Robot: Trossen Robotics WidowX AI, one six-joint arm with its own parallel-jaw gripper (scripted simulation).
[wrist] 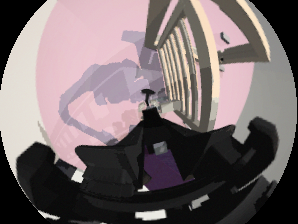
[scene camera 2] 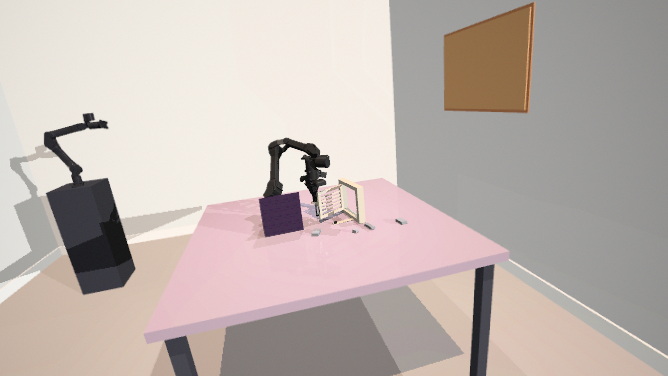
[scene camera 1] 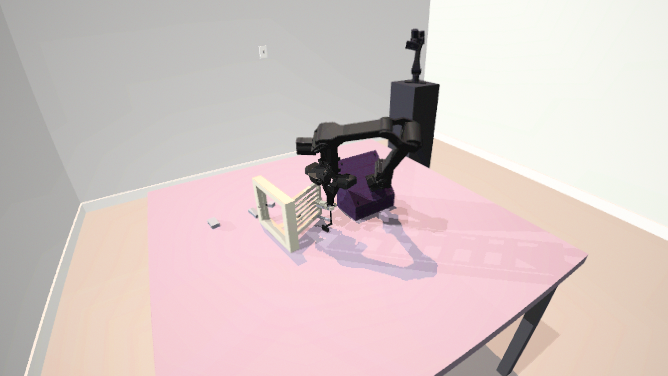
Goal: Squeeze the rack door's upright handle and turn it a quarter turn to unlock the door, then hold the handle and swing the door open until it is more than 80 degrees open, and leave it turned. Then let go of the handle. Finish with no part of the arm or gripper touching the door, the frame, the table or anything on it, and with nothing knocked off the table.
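Looking at a cream rack [scene camera 1: 262,187] [scene camera 2: 355,183], I can tell that these are the same spot on it.
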